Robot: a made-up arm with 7 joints.
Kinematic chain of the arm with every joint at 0, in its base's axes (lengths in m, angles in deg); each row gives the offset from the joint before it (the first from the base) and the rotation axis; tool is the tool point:
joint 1: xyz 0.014 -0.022 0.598 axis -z
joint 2: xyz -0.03 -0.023 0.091 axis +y
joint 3: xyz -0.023 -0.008 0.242 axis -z
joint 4: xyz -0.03 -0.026 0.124 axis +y
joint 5: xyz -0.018 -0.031 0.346 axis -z
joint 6: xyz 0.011 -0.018 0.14 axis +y
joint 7: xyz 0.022 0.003 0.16 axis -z
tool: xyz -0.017 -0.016 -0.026
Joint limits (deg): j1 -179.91..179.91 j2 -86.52..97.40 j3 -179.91..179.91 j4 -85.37..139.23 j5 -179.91..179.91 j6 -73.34..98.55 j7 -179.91..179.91
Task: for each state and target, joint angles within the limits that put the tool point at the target. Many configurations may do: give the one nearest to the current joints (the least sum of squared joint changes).
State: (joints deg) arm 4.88 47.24 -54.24 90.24 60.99 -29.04 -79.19
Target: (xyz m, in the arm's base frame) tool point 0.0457 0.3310 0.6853
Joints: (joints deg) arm 12.44 49.68 -80.40 139.23 85.50 -73.34 -72.93
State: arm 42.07 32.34 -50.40 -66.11 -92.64 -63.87 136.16
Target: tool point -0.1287 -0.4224 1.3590
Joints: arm 27.89 50.57 -25.05 -73.73 -91.25 -73.34 133.74
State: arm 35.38 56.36 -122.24 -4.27 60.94 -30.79 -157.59
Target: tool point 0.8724 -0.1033 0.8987
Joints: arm 28.63 81.75 -107.66 42.86 61.34 -27.50 -159.46
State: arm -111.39 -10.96 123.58 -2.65 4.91 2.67 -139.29
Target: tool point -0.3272 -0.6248 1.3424
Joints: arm -95.96 -41.06 106.93 -42.81 8.18 -1.56 -138.29
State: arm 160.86 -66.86 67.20 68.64 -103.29 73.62 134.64
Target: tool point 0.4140 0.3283 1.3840
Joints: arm 165.88 -45.56 58.87 43.67 -109.36 59.05 132.58
